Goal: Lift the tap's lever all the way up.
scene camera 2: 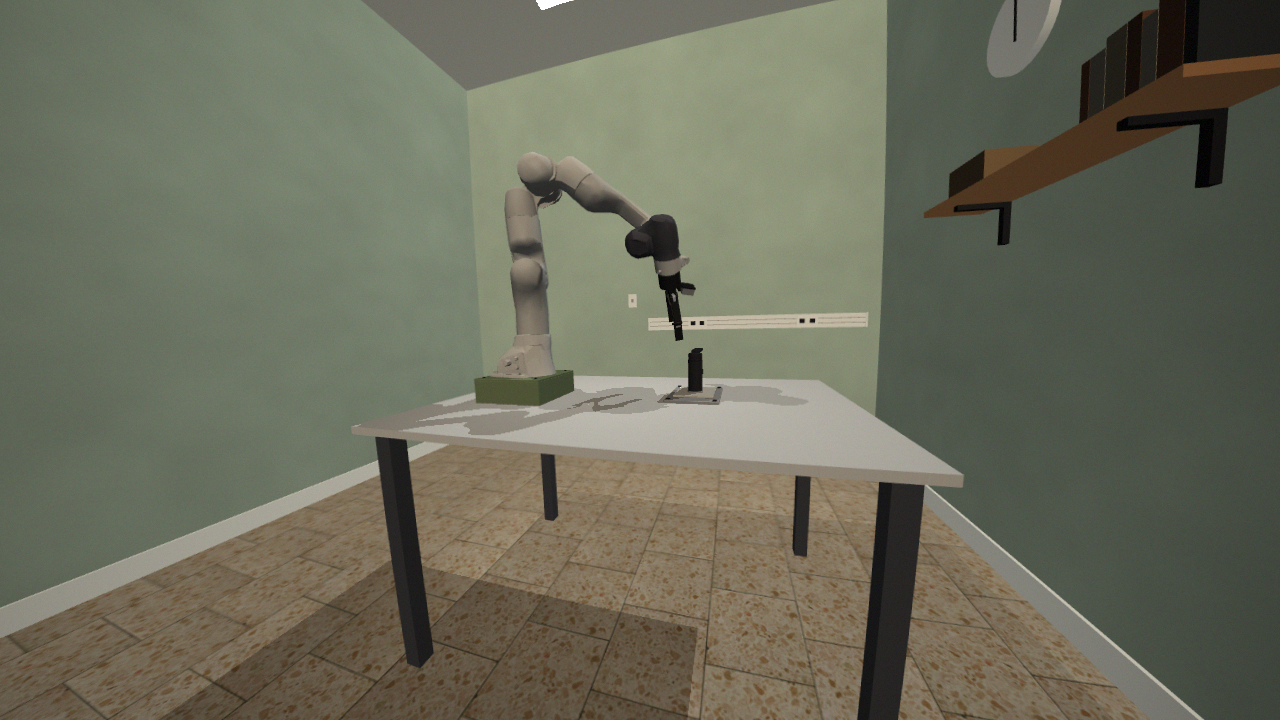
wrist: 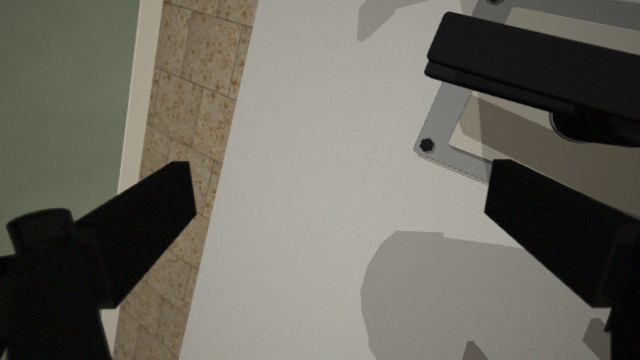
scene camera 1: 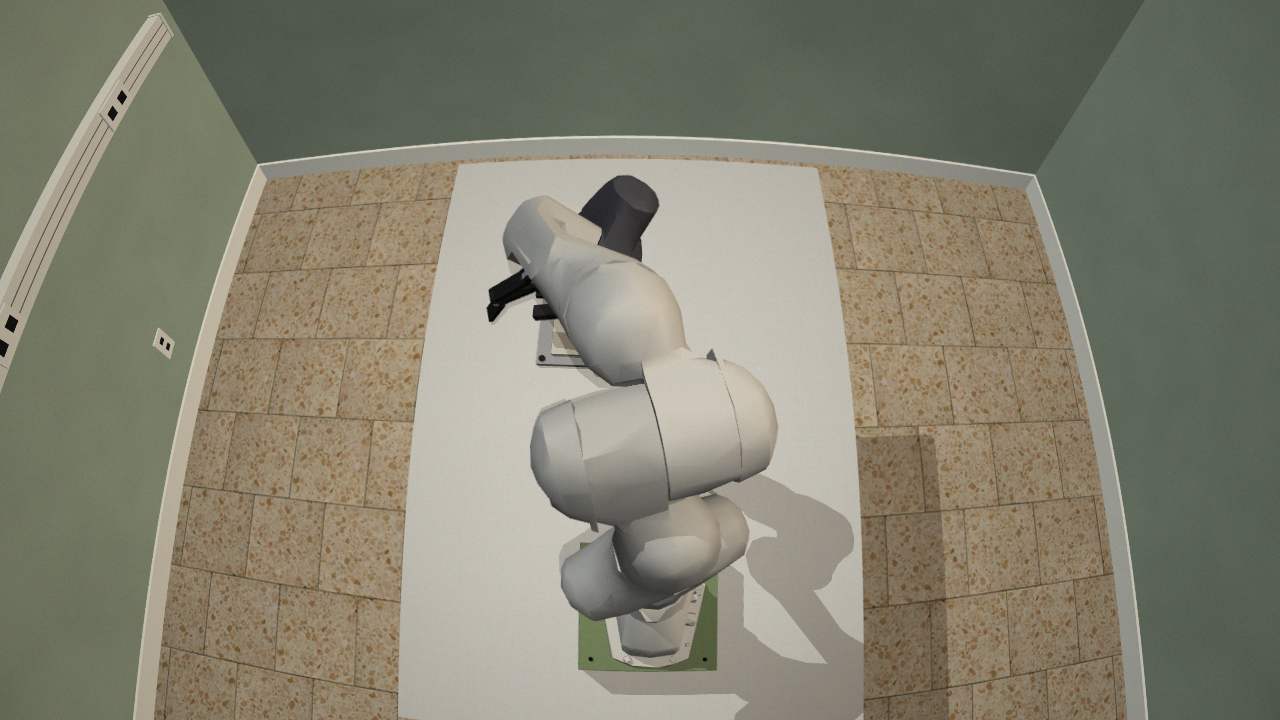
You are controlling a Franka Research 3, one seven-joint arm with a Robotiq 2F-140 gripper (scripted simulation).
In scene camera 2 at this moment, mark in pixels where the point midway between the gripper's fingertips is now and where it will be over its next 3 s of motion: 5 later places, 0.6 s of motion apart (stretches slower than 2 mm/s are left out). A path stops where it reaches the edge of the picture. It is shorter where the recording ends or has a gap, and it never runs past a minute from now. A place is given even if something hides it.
My gripper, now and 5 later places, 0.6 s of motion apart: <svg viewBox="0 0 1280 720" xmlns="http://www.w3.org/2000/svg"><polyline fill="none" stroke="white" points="675,330 681,328 688,326 697,323 698,324 698,330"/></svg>
